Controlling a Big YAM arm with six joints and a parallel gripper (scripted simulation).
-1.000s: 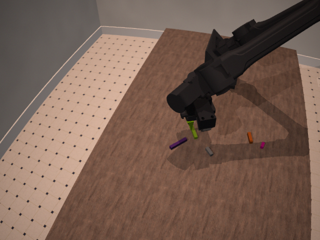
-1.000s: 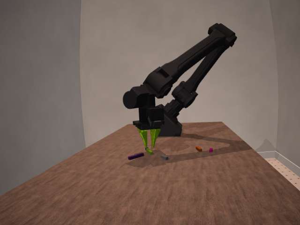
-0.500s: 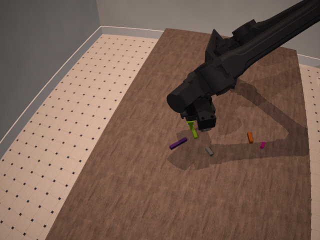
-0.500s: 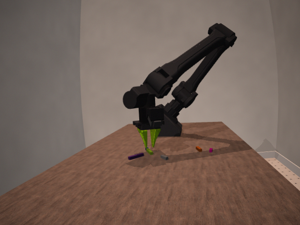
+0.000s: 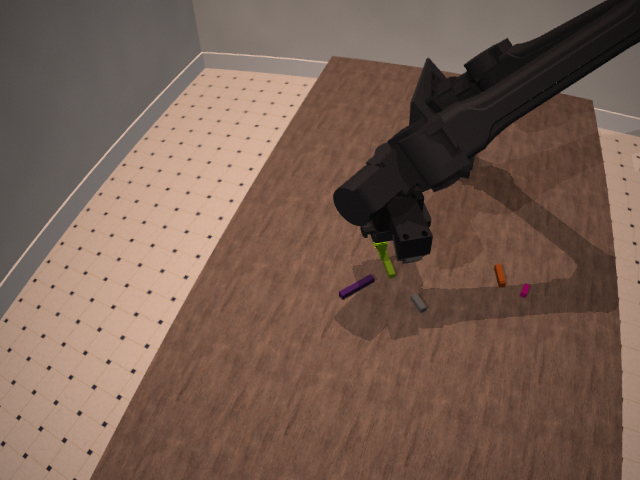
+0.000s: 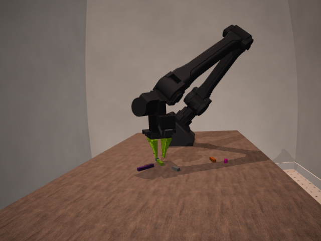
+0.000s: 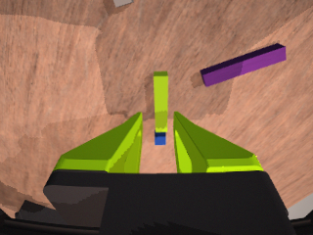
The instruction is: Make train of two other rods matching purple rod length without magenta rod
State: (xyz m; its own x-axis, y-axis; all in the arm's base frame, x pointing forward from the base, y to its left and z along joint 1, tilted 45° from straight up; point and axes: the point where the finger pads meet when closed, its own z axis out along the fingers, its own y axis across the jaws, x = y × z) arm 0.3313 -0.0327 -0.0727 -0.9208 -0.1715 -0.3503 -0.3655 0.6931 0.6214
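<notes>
Now: hand 10 mm short of the lime rod and 20 mm above it. From my hand the other things lie so: grey rod (70 mm ahead, 50 mm to the left, 20 mm below); then blue rod (30 mm behind, 10 mm to the right, 20 mm below); then purple rod (60 mm ahead, 40 mm to the right, 20 mm below).
</notes>
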